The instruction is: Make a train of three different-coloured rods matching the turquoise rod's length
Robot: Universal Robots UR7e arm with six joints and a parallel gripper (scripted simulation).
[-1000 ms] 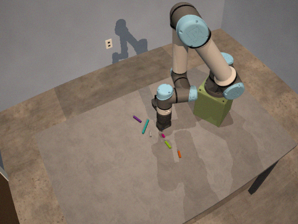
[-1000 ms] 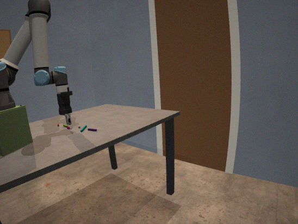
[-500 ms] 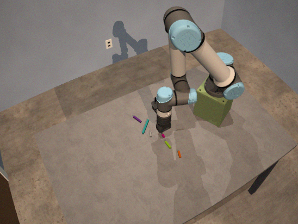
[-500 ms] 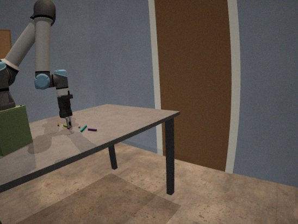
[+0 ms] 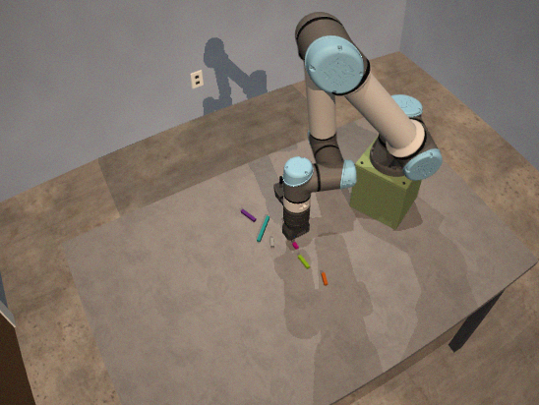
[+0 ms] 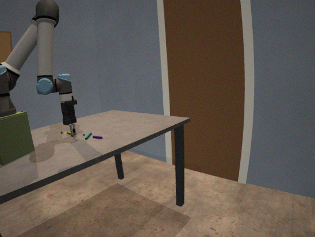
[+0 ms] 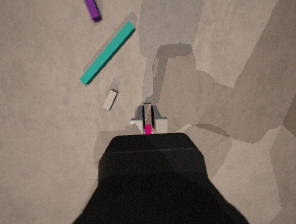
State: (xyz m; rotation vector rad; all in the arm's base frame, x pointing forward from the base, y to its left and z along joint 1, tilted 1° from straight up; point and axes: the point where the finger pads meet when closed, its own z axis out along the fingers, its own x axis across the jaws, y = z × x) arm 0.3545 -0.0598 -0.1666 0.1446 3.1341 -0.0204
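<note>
Now: the magenta rod 3 cm to the left of my hand and 3 cm below it. From my hand the other things lie so: turquoise rod (4 cm ahead, 9 cm to the right, 3 cm below); purple rod (5 cm ahead, 16 cm to the right, 3 cm below); lime rod (2 cm ahead, 9 cm to the left, 3 cm below).
</note>
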